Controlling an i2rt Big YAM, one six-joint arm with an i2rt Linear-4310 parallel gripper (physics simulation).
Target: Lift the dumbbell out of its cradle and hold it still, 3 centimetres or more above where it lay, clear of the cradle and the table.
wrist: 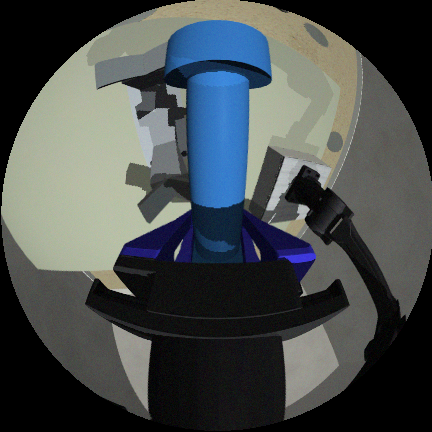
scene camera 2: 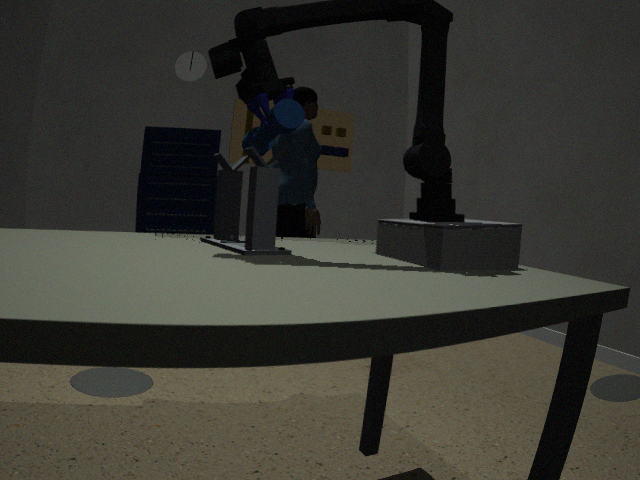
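Note:
The blue dumbbell [scene camera 2: 288,114] [wrist: 218,140] hangs tilted in my gripper [scene camera 2: 270,117] [wrist: 217,214], which is shut on its handle. In the scene view its near head is higher and stands clear above the cradle's forks. Its far head is lower, and its lower edge overlaps a fork tip in that view; the gap there is hard to judge. The grey cradle [scene camera 2: 263,209] [wrist: 166,158] stands upright on the table [scene camera 2: 155,289] [wrist: 75,165], with two posts and V-shaped forks. In the wrist view the cradle lies left of the handle, partly hidden by the dumbbell.
The arm's grey base box [scene camera 2: 478,248] [wrist: 267,182] stands on the table to the right of the cradle. Behind the table are a person [scene camera 2: 299,165], a dark blue cabinet [scene camera 2: 178,180] and a yellow board [scene camera 2: 338,149].

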